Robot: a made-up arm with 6 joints.
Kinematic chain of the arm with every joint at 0, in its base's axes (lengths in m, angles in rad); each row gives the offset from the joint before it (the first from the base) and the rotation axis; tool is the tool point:
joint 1: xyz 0 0 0.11 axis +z
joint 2: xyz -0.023 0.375 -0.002 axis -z
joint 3: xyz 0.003 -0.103 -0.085 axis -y
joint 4: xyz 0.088 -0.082 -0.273 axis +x
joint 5: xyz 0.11 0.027 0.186 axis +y
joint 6: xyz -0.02 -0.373 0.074 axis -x
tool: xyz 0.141 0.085 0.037
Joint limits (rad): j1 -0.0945..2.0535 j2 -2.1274..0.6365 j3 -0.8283..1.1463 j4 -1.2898..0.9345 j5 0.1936..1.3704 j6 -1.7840..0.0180
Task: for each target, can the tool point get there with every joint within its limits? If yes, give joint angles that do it. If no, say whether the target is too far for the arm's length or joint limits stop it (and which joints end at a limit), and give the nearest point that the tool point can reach.
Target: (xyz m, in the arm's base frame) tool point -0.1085 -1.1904 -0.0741
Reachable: no: joint limits stop it (at a limit: joint 1, joint 2, joint 4, joint 5, joint 6) | nearest point -0.0358 -0.4831 -0.0315 | short by 0.712 m
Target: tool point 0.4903 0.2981 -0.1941
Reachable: yes | joints 0.7425 -0.1765 0.3326 0.5642 1.1771 -1.5900
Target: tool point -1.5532 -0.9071 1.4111
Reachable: no: too far | nearest point -1.0923 -0.4103 0.2059 | short by 1.383 m
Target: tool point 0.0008 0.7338 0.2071
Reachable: yes | joints 0.8583 -1.1138 0.6823 0.0214 0.7730 -0.4300
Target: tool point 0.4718 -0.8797 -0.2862
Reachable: no: joint limits stop it (at a limit: joint 1, joint 4, joint 5, joint 6) | nearest point 0.3010 -0.4128 -0.1708 | short by 0.510 m
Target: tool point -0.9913 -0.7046 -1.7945
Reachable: no: too far | nearest point -0.8844 -0.1637 -0.5759 | short by 1.337 m
